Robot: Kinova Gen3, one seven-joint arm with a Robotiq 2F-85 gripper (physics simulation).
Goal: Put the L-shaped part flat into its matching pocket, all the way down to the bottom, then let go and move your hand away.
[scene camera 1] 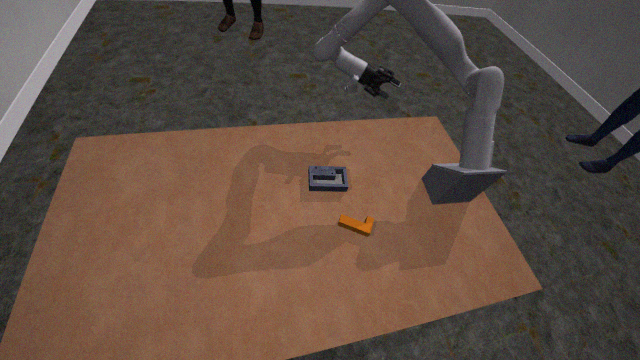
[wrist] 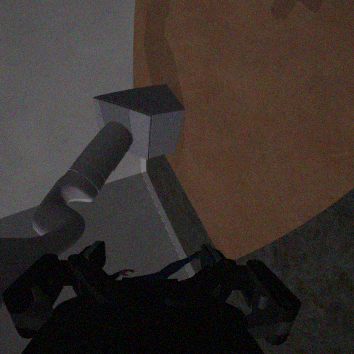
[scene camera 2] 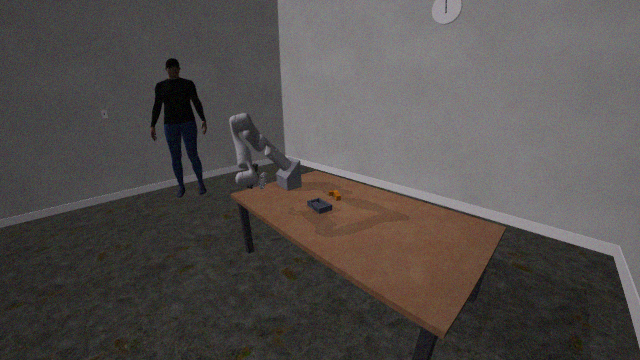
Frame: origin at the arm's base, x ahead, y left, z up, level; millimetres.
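Where they show: gripper, between the fingertips: [scene camera 1: 393,91] [wrist: 152,253]; arm's base, origin of its link: [scene camera 1: 473,167] [wrist: 118,133] [scene camera 2: 286,165].
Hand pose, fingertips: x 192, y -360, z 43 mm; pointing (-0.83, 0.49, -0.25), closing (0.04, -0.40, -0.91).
Observation:
Each offset is from my fingertips to the centre of the thing. Level surfaces: height alone.
The orange L-shaped part @[dx +240, dy +443, dz -184 mm] [scene camera 1: 356,226] [scene camera 2: 337,196] lies flat on the table, apart from the pocket block. The dark blue-grey block @[dx +300, dy +262, dz -180 mm] [scene camera 1: 328,188] [scene camera 2: 320,206] with the L-shaped pocket sits on the table. Its pocket shows a light floor in scene camera 1, with no part in it. My gripper [scene camera 1: 392,86] [wrist: 152,253] is open and empty, raised high beyond the table's far edge in scene camera 1, well away from both. In scene camera 2 it is mostly hidden behind the arm. The part and the block do not show in the wrist view.
The wooden table @[dz -199 mm] [scene camera 1: 150,210] [scene camera 2: 410,245] carries the arm's grey wedge-shaped base [scene camera 1: 462,185] [scene camera 2: 289,176] [wrist: 150,117] at one end. The arm's shadow falls across the table. A standing person [scene camera 2: 179,115] is on the floor behind the arm, and another person's legs [scene camera 1: 617,132] show at the right.

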